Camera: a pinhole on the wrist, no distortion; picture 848 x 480 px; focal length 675.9 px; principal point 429.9 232.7 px. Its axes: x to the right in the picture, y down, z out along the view. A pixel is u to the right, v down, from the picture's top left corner.
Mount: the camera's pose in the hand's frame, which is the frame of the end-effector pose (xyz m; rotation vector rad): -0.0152 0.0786 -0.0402 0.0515 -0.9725 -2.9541
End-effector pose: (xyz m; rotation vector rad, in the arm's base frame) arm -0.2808 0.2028 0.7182 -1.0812 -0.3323 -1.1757
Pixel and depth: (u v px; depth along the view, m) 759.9 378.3 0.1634
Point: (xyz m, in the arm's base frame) -0.1640 0.3487 0.6278
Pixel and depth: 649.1 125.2 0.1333
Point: -0.1414 0.2806 0.6113
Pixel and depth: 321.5 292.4 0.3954
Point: 0.0714 0.4243 0.7428
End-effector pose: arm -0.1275 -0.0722 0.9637 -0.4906 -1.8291 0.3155
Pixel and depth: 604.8 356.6 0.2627
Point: -0.2592 0.0581 0.7382
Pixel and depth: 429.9 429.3 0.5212
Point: -0.5194 0.1586 0.6723
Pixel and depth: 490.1 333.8 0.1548
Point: -0.1856 0.0465 0.8364
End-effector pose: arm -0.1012 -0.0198 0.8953 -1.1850 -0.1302 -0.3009
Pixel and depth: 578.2 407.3 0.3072
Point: -0.1180 0.2956 0.7927
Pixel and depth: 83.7 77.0 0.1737
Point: 0.0308 0.1157 0.7476
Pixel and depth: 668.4 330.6 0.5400
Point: -0.1938 0.5332 0.7080
